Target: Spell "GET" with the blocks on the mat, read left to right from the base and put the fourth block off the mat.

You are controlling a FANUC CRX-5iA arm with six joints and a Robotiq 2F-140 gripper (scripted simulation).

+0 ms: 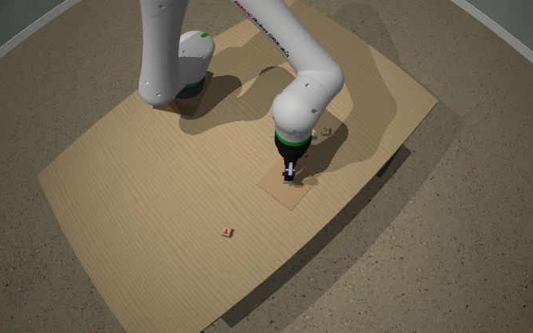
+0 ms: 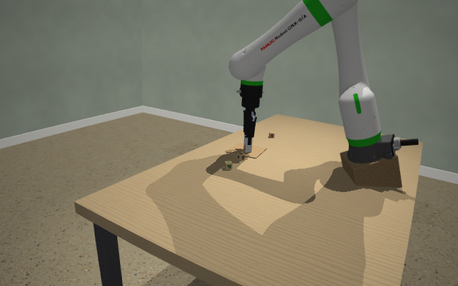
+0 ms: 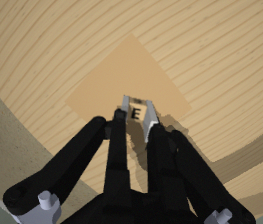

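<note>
Right now my hand is 10 mm short of the mat, 10 mm to the left of it and 40 mm above it.
</note>
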